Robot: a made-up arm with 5 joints. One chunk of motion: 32 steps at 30 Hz.
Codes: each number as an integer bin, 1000 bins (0 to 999) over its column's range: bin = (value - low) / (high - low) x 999, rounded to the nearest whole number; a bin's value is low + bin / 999 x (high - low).
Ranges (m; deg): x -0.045..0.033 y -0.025..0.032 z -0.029..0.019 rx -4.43..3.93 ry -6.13..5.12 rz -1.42..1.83
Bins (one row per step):
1: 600 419 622 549 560 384
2: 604 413 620 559 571 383
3: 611 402 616 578 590 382
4: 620 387 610 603 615 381
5: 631 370 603 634 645 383
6: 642 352 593 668 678 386
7: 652 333 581 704 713 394
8: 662 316 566 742 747 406
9: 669 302 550 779 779 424
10: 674 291 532 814 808 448
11: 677 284 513 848 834 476
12: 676 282 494 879 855 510
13: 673 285 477 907 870 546
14: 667 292 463 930 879 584
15: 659 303 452 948 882 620
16: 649 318 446 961 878 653
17: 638 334 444 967 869 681
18: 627 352 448 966 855 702
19: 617 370 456 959 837 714
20: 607 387 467 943 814 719
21: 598 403 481 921 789 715
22: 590 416 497 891 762 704
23: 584 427 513 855 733 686
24: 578 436 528 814 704 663
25: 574 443 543 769 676 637
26: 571 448 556 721 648 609
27: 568 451 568 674 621 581
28: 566 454 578 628 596 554
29: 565 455 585 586 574 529
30: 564 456 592 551 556 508
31: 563 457 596 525 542 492
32: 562 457 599 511 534 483
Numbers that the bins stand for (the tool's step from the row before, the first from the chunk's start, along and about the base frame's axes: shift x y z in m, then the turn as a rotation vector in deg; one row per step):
1: 0.00185 -0.00109 0.00089 0.164 0.176 -0.171
2: 0.00216 -0.00144 0.00079 0.248 0.300 -0.174
3: 0.00271 -0.00206 0.00060 0.407 0.514 -0.177
4: 0.00341 -0.00292 0.00031 0.616 0.796 -0.181
5: 0.00427 -0.00389 -0.00003 0.876 1.134 -0.174
6: 0.00513 -0.00492 -0.00051 1.160 1.505 -0.164
7: 0.00591 -0.00600 -0.00108 1.461 1.899 -0.138
8: 0.00669 -0.00697 -0.00180 1.779 2.282 -0.099
9: 0.00723 -0.00777 -0.00257 2.089 2.643 -0.041
10: 0.00762 -0.00840 -0.00344 2.382 2.969 0.037
11: 0.00786 -0.00880 -0.00435 2.666 3.262 0.129
12: 0.00778 -0.00891 -0.00526 2.926 3.498 0.239
13: 0.00755 -0.00874 -0.00608 3.160 3.667 0.356
14: 0.00708 -0.00834 -0.00675 3.353 3.769 0.480
15: 0.00645 -0.00771 -0.00728 3.503 3.802 0.597
16: 0.00567 -0.00686 -0.00757 3.612 3.757 0.704
17: 0.00481 -0.00594 -0.00767 3.662 3.656 0.795
18: 0.00395 -0.00492 -0.00747 3.654 3.498 0.864
19: 0.00317 -0.00389 -0.00709 3.595 3.296 0.903
20: 0.00239 -0.00292 -0.00656 3.461 3.037 0.919
21: 0.00169 -0.00201 -0.00589 3.277 2.755 0.906
22: 0.00107 -0.00126 -0.00512 3.026 2.451 0.870
23: 0.00060 -0.00064 -0.00435 2.725 2.125 0.812
24: 0.00013 -0.00012 -0.00363 2.382 1.798 0.737
25: -0.00018 0.00028 -0.00291 2.005 1.483 0.652
26: -0.00042 0.00056 -0.00229 1.604 1.167 0.561
27: -0.00065 0.00073 -0.00171 1.210 0.863 0.470
28: -0.00081 0.00090 -0.00123 0.825 0.582 0.382
29: -0.00089 0.00096 -0.00089 0.474 0.334 0.301
30: -0.00096 0.00102 -0.00056 0.181 0.131 0.233
31: -0.00104 0.00108 -0.00036 -0.037 -0.026 0.181
32: -0.00112 0.00108 -0.00022 -0.154 -0.116 0.151

